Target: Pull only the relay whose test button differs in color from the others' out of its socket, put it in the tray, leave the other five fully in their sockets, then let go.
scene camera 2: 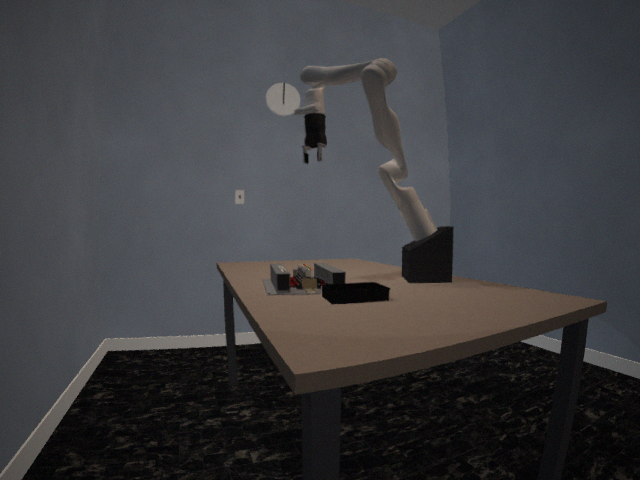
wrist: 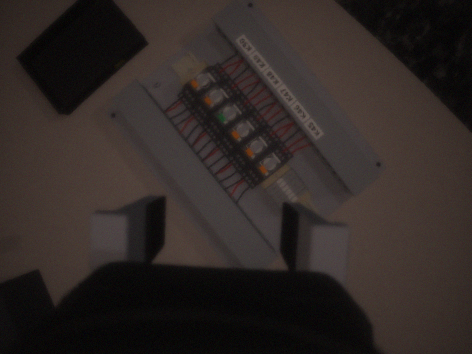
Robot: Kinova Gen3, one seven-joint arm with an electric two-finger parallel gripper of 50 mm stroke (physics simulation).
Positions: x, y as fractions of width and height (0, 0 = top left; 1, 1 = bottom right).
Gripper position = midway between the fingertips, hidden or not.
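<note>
Visible: the gripper (scene camera 2: 0.49, 0.34), (wrist: 0.47, 0.63).
</note>
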